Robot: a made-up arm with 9 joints.
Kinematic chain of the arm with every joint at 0, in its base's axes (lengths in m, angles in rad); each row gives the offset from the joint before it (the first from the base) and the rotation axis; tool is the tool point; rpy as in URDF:
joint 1: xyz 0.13 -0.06 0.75 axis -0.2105 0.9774 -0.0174
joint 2: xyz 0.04 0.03 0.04 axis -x
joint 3: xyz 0.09 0 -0.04 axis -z
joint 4: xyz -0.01 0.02 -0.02 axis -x
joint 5: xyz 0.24 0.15 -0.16 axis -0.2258 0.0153 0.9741
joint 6: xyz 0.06 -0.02 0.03 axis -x
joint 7: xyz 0.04 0 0.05 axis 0.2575 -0.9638 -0.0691
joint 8: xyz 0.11 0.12 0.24 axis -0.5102 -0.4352 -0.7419
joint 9: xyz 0.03 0.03 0 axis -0.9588 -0.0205 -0.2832
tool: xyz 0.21 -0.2 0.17 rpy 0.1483 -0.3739 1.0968
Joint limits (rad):
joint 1: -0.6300..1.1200
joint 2: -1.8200..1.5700
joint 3: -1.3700..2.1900
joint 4: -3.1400..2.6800
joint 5: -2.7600..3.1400
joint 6: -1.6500..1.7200
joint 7: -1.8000..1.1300
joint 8: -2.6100..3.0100
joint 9: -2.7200..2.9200
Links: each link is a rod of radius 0.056 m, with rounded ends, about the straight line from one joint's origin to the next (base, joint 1, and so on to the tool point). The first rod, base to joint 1, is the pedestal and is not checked.
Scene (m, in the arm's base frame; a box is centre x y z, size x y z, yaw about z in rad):
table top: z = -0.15
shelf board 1: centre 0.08 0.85 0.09 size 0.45 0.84 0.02 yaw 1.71
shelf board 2: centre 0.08 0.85 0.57 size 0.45 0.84 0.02 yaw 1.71
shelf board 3: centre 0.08 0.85 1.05 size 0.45 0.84 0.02 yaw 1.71
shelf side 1: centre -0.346 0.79 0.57 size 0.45 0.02 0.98 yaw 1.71
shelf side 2: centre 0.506 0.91 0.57 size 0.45 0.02 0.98 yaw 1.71
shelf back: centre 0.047 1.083 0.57 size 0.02 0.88 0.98 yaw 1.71
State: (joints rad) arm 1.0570 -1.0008 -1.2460 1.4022 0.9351 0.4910 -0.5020 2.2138 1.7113
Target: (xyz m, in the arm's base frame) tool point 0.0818 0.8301 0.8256
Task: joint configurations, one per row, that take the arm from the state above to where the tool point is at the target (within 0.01 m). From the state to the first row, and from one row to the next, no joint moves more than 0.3 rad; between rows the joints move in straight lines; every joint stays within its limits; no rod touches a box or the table.
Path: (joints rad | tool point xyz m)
1: 0.8819 -1.1098 -1.2786 1.4750 1.1144 0.5250 -0.2932 2.2123 1.5915 | -0.1219 0.7278 0.3122
2: 0.7068 -1.2187 -1.3112 1.5478 1.2937 0.5590 -0.0843 2.2109 1.4717 | -0.1041 0.5931 0.3022
3: 0.5317 -1.3277 -1.3438 1.6206 1.4730 0.5929 0.1245 2.2094 1.3519 | -0.0556 0.4378 0.3012
4: 0.6787 -1.2645 -1.1162 1.6446 1.3779 0.4699 0.3005 2.1903 1.3072 | -0.1883 0.4308 0.4993
5: 0.8258 -1.2014 -0.8886 1.6686 1.2828 0.3468 0.4765 2.1712 1.2625 | -0.1677 0.4500 0.6998
6: 0.9729 -1.1383 -0.6610 1.6926 1.1877 0.2238 0.6526 2.1520 1.2178 | -0.0359 0.4737 0.8186
7: 1.1200 -1.0752 -0.4334 1.7165 1.0925 0.1007 0.8286 2.1329 1.1731 | 0.1315 0.4757 0.8256
8: 1.1200 -1.1333 -0.5998 1.6060 1.0573 0.1424 0.6006 2.1546 1.2889 | 0.0799 0.5683 0.8243
9: 1.1200 -1.1915 -0.7662 1.4955 1.0220 0.1840 0.3726 2.1764 1.4048 | 0.0520 0.6606 0.8181
10: 1.1200 -1.2497 -0.9327 1.3849 0.9867 0.2256 0.1446 2.1981 1.5206 | 0.0528 0.7497 0.8157
11: 1.1200 -1.3078 -1.0991 1.2744 0.9514 0.2672 -0.0834 2.2198 1.6365 | 0.0818 0.8301 0.8256

